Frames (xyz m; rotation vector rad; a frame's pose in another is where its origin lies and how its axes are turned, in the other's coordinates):
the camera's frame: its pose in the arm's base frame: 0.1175 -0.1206 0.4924 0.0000 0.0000 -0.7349
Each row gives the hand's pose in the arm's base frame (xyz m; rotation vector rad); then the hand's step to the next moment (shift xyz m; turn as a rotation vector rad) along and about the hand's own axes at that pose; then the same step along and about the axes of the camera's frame.
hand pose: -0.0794 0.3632 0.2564 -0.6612 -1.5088 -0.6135
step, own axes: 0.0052 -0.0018 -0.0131 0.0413 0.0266 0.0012
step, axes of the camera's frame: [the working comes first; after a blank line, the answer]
step, axes of the arm's base frame: 0.0076 -0.0105 0.0058 0.0177 0.0208 0.0408

0.0127 -0.0027 0.0058 -0.0008 0.0273 0.0408
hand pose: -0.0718 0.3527 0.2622 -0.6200 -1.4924 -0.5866
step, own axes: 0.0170 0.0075 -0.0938 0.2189 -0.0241 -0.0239
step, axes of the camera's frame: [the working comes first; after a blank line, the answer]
step, axes of the arm's base frame: 0.0725 -0.0596 0.0182 0.0007 -0.0291 0.2196

0.0938 0.0044 0.0182 0.0200 -0.0212 0.2196
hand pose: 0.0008 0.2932 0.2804 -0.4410 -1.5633 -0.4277
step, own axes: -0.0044 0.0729 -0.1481 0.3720 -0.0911 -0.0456
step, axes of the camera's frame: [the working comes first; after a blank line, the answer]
step, axes of the arm's base frame: 0.1644 -0.0156 0.0012 -0.0209 -0.0949 0.3733

0.1324 0.0987 0.0012 0.0481 -0.0844 0.3733
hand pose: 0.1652 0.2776 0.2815 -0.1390 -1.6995 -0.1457
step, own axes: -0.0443 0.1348 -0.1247 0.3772 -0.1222 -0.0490
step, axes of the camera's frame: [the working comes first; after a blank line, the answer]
step, axes of the arm's base frame: 0.1513 0.1103 -0.0253 -0.0238 -0.1260 0.3784

0.0383 0.1832 -0.0253 0.0669 -0.1094 0.3784
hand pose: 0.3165 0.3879 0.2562 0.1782 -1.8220 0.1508
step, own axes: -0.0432 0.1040 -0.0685 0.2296 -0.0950 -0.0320
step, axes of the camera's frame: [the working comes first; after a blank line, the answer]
step, axes of the arm's base frame: 0.0548 0.1172 -0.0253 -0.0083 -0.0965 0.2311

-0.0379 0.1237 -0.0253 0.0586 -0.0771 0.2311
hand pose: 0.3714 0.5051 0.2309 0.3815 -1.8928 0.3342
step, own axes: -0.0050 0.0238 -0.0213 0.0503 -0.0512 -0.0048
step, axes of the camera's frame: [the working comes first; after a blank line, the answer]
step, axes of the arm's base frame: 0.0098 0.0308 0.0014 0.0090 -0.0496 0.0513

-0.0134 0.0294 0.0014 0.0399 -0.0308 0.0513
